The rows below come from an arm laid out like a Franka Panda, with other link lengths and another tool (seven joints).
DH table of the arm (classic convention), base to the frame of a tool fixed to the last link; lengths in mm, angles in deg. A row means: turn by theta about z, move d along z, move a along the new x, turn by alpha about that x. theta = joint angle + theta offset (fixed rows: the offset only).
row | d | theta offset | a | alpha
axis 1 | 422.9 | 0 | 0 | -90
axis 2 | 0 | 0 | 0 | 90
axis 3 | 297 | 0 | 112.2 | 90
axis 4 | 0 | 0 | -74.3 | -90
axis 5 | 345.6 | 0 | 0 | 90
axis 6 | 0 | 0 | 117.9 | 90
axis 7 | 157.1 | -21 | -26.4 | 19.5
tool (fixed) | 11.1 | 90 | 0 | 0
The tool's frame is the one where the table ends.
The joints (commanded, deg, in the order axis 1, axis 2, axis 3, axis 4, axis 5, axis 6, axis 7), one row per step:
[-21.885, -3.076, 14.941, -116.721, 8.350, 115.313, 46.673]
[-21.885, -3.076, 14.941, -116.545, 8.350, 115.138, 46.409]
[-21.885, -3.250, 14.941, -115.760, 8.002, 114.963, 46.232]
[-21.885, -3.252, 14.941, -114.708, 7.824, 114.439, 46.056]
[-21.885, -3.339, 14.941, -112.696, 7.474, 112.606, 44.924]
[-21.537, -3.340, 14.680, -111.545, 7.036, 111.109, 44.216]
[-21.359, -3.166, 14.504, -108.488, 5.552, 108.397, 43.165]
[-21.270, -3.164, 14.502, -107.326, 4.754, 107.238, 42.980]
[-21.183, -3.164, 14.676, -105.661, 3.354, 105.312, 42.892]
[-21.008, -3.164, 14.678, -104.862, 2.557, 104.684, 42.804]
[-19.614, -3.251, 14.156, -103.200, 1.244, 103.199, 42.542]
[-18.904, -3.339, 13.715, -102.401, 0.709, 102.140, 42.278]
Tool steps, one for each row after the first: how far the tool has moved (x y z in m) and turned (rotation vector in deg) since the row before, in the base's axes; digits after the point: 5 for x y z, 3 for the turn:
[0.00014, -0.00003, 0.00106, -0.002, -0.034, 0.285]
[0.00221, -0.00079, 0.00726, -0.456, -0.748, 0.344]
[0.00246, -0.00040, 0.00730, -0.213, -0.530, 0.316]
[0.00169, -0.00044, 0.01324, -0.373, -0.353, 1.478]
[-0.00046, 0.00030, 0.00628, -0.343, 0.305, 1.106]
[0.00196, -0.00291, 0.01723, -1.358, -0.116, 1.768]
[0.00006, -0.00069, 0.00684, -0.750, 0.075, 0.576]
[-0.00083, -0.00020, 0.00929, -1.304, 0.414, 0.802]
[0.00032, -0.00012, 0.00499, -0.791, -0.084, 0.467]
[0.00015, 0.00538, 0.01110, -1.308, -0.136, 1.434]
[-0.00125, 0.00138, 0.00521, -0.517, 0.218, 0.637]

